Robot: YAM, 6 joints.
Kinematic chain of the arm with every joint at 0, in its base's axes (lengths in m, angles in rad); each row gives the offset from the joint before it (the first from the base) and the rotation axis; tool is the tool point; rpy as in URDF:
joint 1: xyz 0 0 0.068 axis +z
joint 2: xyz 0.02 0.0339 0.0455 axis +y
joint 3: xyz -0.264 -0.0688 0 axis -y
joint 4: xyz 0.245 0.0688 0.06 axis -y
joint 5: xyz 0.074 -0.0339 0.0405 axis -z
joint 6: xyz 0.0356 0 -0.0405 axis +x
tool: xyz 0 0 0 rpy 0 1.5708 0
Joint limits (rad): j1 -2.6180..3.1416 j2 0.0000..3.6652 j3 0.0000..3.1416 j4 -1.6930..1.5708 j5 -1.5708..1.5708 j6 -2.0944..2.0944
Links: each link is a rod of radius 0.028 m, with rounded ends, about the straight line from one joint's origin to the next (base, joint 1, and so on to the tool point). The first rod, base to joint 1, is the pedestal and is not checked.
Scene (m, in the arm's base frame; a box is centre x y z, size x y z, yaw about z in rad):
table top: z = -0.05
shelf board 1: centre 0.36 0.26 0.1 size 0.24 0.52 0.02 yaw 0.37
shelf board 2: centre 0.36 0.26 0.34 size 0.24 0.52 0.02 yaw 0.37
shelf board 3: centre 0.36 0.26 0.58 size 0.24 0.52 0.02 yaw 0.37
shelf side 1: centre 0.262 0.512 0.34 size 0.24 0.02 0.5 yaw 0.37
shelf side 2: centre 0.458 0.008 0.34 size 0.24 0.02 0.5 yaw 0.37
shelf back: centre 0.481 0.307 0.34 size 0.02 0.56 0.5 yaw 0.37
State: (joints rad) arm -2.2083 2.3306 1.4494 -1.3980 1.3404 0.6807
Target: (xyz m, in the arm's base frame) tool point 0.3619 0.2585 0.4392
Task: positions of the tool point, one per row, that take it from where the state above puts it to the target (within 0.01 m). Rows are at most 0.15 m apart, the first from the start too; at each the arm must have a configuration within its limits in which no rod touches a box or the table.
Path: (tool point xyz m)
1: -0.1517 -0.2850 0.1628
2: -0.0692 -0.2705 0.2204
3: -0.0056 -0.2260 0.2618
4: 0.0296 -0.1658 0.2856
5: 0.0356 -0.1063 0.2920
6: 0.0194 -0.0607 0.2822
7: 0.0830 -0.0785 0.3329
8: 0.1615 -0.0712 0.3752
9: 0.2429 -0.0318 0.4077
10: 0.3126 0.0411 0.4294
11: 0.3560 0.1418 0.4398
12: 0.3619 0.2585 0.4392

